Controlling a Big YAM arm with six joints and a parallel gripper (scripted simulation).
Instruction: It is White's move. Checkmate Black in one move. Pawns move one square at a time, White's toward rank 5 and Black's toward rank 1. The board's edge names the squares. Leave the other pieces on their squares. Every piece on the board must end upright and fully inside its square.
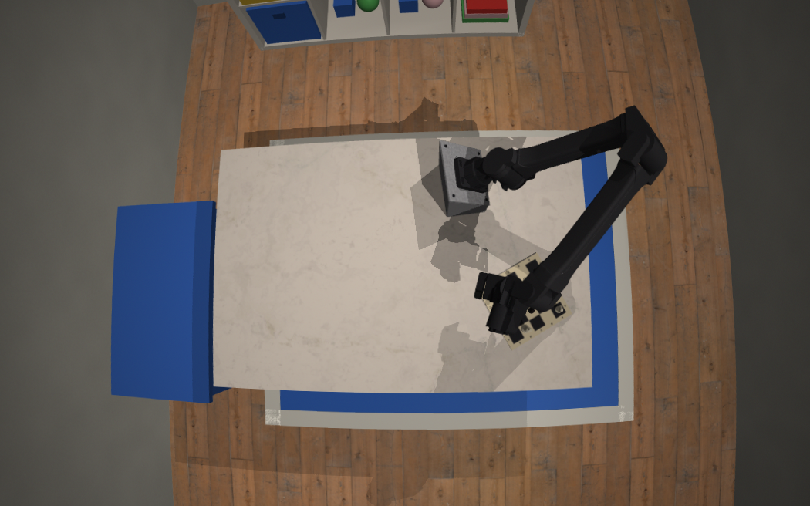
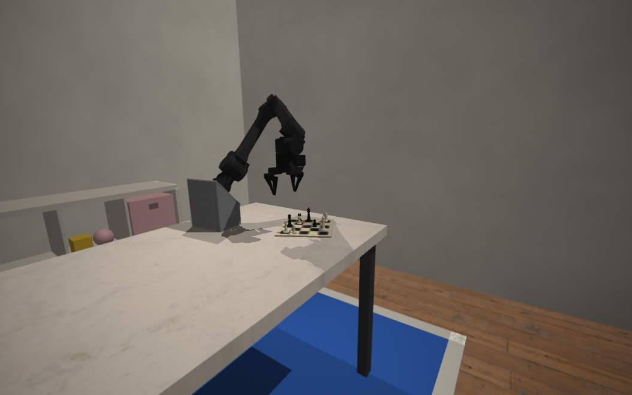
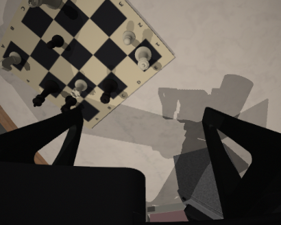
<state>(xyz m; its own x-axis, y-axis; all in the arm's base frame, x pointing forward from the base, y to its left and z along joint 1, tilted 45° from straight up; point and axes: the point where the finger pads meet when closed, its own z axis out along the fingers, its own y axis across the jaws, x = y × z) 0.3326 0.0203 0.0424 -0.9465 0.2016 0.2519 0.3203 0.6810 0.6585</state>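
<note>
My hand is 14 cm above the white rook. Round my hand: white pawn 15 cm below, 3 cm ahead, 1 cm to the left; then black pawn 15 cm below, 12 cm to the left, 6 cm ahead; then small chessboard 17 cm below, 10 cm to the left, 3 cm ahead.
</note>
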